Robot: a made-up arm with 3 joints.
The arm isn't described. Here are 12 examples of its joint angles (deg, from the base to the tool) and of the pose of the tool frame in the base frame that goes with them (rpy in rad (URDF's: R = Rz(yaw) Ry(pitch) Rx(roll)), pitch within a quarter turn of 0, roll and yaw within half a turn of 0; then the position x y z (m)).
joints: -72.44 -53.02 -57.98
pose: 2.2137 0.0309 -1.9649 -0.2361 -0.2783 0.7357
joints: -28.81 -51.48 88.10
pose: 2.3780 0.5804 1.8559 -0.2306 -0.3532 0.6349
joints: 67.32 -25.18 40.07
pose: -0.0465 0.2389 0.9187 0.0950 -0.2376 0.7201
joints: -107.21 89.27 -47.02
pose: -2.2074 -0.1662 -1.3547 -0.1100 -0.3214 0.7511
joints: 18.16 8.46 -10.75
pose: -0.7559 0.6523 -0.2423 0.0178 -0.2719 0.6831
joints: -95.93 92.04 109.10
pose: 0.6366 0.3462 0.7667 -0.1097 -0.4146 0.6947
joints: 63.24 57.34 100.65
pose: -1.2652 -0.8513 2.4595 0.1090 -0.2635 0.8491
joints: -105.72 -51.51 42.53
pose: -2.8054 -0.2937 2.6621 -0.2467 -0.3267 0.8770
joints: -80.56 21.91 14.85
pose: -2.7067 0.9239 -2.4043 -0.1838 -0.3672 0.7133
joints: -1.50 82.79 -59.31
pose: -0.5909 -0.0339 -1.3086 -0.0122 -0.2732 0.7612
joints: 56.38 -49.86 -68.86
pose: -1.8937 0.1063 -0.6301 0.0169 -0.1827 0.6896
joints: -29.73 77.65 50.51
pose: -0.0239 0.0645 0.2779 -0.0227 -0.3689 0.6893
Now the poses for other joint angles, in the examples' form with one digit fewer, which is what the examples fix.
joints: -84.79 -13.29 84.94
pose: 2.924 0.878 2.151 -0.292 -0.365 0.754
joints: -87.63 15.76 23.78
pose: -2.895 0.835 -2.719 -0.207 -0.371 0.733
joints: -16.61 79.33 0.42
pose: -0.390 0.069 -0.418 -0.029 -0.332 0.725
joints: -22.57 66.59 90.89
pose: 0.332 -0.295 0.808 0.016 -0.355 0.649
